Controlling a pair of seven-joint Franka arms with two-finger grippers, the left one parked.
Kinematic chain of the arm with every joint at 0, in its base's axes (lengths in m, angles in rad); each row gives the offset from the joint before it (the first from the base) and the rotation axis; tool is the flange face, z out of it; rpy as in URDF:
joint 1: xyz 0 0 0.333 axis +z
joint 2: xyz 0 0 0 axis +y
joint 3: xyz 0 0 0.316 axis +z
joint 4: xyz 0.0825 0 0 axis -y
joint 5: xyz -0.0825 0 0.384 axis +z
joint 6: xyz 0 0 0 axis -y
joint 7: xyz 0.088 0 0 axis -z
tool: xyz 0 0 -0.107 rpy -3.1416 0 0
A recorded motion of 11 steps. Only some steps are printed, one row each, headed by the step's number.
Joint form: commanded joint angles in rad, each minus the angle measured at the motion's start. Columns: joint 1, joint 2, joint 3, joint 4, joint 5, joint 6, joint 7.
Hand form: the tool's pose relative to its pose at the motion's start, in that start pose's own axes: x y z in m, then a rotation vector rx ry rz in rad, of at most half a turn. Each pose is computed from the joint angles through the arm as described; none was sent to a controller.
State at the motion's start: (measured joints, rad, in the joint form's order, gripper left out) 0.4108 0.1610 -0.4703 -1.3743 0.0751 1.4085 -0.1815
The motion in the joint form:
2: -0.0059 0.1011 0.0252 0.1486 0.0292 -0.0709 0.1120
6: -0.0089 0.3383 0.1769 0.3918 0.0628 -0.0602 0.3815
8: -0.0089 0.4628 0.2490 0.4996 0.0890 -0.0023 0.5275
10: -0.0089 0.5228 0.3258 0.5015 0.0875 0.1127 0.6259
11: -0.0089 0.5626 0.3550 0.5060 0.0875 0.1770 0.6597
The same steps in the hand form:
2: 0.0231 -0.0286 -0.0066 -0.0122 -0.0182 0.0788
6: 0.0935 -0.1361 0.0346 -0.0275 -0.0065 0.1756
8: 0.1272 -0.1862 0.0681 0.0070 0.0224 0.2404
10: 0.1494 -0.2241 0.1024 0.0525 0.0595 0.2787
11: 0.1624 -0.2394 0.1240 0.0749 0.0789 0.2923

